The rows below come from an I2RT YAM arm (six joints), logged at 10 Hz.
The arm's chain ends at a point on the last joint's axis. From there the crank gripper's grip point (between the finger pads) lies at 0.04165 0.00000 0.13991 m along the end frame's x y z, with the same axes.
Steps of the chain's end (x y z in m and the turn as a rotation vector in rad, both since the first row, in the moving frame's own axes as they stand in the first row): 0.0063, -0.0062, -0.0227, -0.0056, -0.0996, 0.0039; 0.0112, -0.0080, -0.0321, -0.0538, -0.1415, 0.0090; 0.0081, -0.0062, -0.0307, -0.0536, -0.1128, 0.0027; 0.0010, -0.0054, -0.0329, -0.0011, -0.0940, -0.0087; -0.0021, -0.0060, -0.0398, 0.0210, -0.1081, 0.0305; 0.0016, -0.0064, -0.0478, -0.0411, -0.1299, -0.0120; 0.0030, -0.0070, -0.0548, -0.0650, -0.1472, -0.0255; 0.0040, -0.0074, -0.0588, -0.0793, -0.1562, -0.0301
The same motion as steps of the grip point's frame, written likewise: -0.0078, -0.0053, -0.0193, -0.0056, -0.0996, 0.0039; -0.0090, -0.0001, -0.0278, -0.0538, -0.1415, 0.0090; -0.0079, 0.0015, -0.0271, -0.0536, -0.1128, 0.0027; -0.0123, -0.0055, -0.0296, -0.0011, -0.0940, -0.0087; -0.0174, -0.0079, -0.0361, 0.0210, -0.1081, 0.0305; -0.0168, -0.0009, -0.0437, -0.0411, -0.1299, -0.0120; -0.0179, 0.0015, -0.0505, -0.0650, -0.1472, -0.0255; -0.0181, 0.0030, -0.0544, -0.0793, -0.1562, -0.0301
